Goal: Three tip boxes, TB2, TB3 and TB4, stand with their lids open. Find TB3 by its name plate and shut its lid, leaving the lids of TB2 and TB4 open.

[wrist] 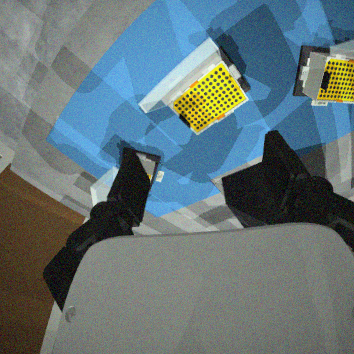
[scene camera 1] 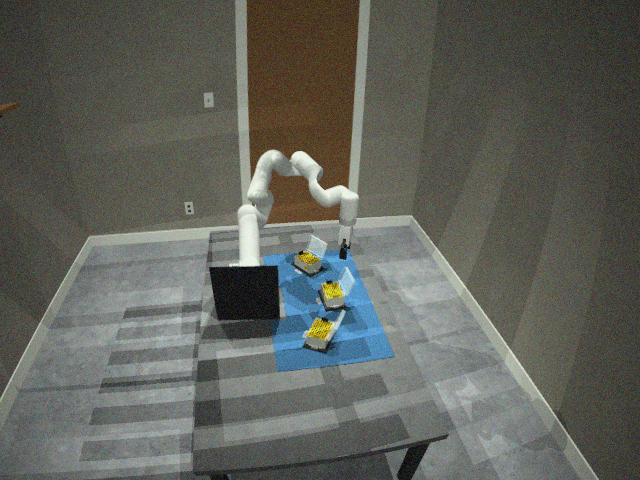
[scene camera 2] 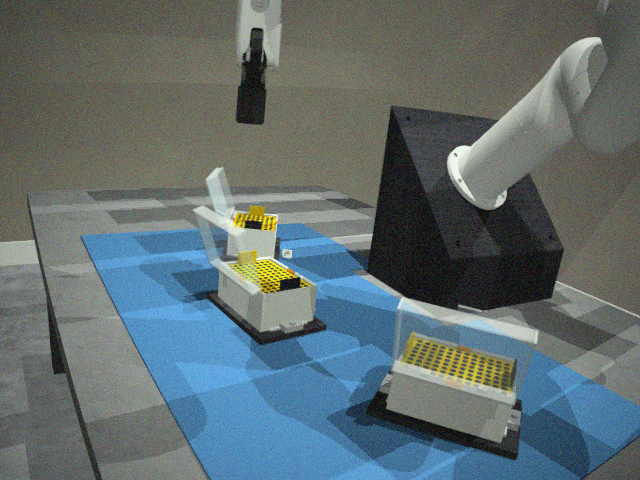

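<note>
Three white tip boxes with yellow perforated tops stand with clear lids raised. The door-side box is mostly hidden by a finger in the wrist view. The middle box has its lid up. The box farthest from the door has its lid up. Small name plates show, but I cannot read them. My gripper is open and empty, high above the boxes.
The boxes stand on a blue mat on a grey patterned table. The black slanted base block carries the arm beside the mat, opposite the side where the middle lid stands. A brown door is behind the table.
</note>
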